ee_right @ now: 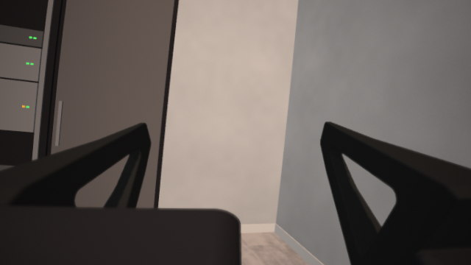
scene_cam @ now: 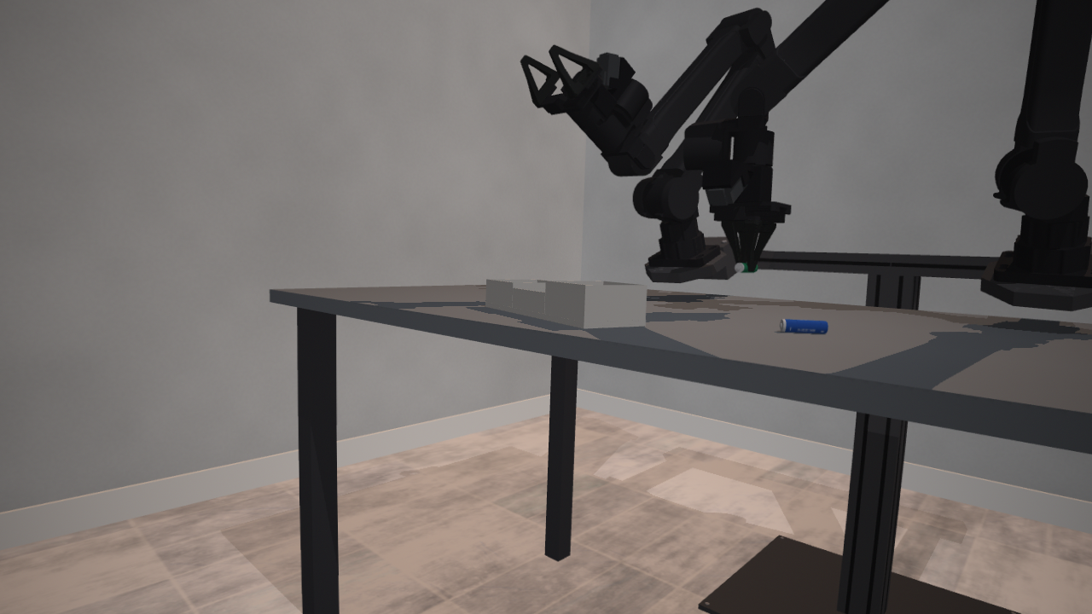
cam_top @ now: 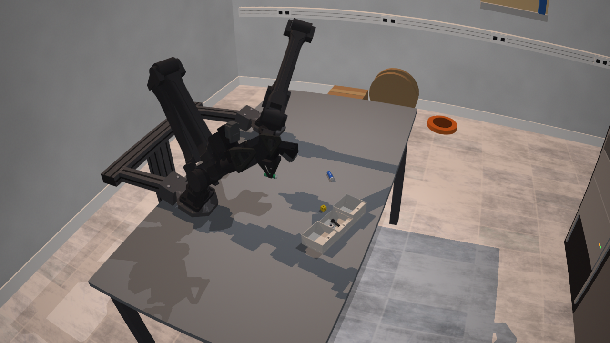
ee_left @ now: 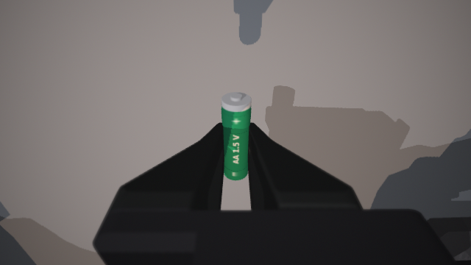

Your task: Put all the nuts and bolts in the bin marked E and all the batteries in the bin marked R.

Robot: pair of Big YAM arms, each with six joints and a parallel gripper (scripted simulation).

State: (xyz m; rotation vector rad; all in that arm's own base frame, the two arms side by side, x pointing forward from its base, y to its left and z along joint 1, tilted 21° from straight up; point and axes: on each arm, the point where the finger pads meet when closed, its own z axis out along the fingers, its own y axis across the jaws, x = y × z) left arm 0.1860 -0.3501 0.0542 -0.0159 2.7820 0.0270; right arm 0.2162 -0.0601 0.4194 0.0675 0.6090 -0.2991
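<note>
The black bolt lies 28 cm ahead of my left hand, 10 cm to the right of it and 6 cm below it. Also, from my left hand: green battery (right at my left hand); then yellow die (22 cm ahead, 6 cm below, 4 cm to the right); then blue battery (17 cm ahead, 15 cm to the left, 6 cm below).
</note>
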